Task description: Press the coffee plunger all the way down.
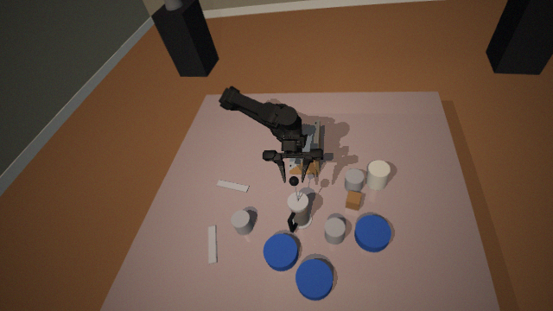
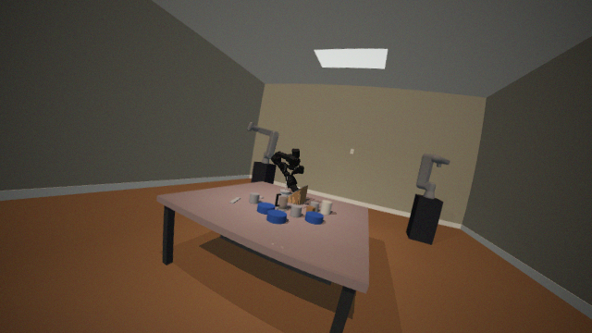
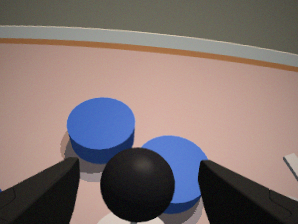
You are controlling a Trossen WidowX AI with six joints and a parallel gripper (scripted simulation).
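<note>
Right now the coffee press is 10 mm ahead of my gripper tip and 140 mm below it. From my gripper tip the other things lie so: white cylinder 220 mm behind, 270 mm to the left, 220 mm below; brown cube 110 mm behind, 190 mm to the left, 240 mm below.
</note>
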